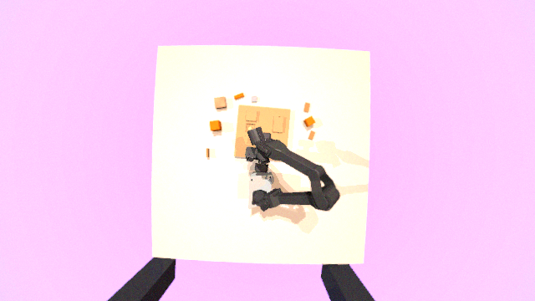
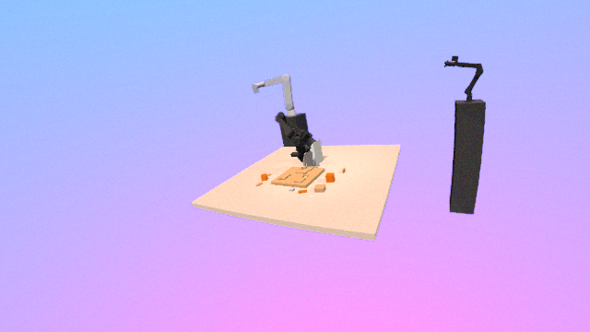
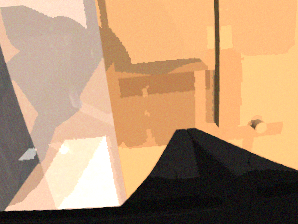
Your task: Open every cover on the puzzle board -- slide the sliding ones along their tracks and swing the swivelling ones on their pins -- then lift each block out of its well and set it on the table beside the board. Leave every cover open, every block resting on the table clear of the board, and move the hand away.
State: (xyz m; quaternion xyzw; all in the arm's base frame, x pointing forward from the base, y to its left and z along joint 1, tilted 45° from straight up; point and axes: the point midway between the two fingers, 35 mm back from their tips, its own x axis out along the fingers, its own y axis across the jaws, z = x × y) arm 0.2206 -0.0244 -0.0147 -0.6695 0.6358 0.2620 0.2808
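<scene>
My gripper tip is 10 cm short of the tan puzzle board and 6 cm above it. Round my gripper tip: orange bar (31 cm ahead, 17 cm to the left, 8 cm below); orange cube (12 cm ahead, 28 cm to the left, 6 cm below).
</scene>
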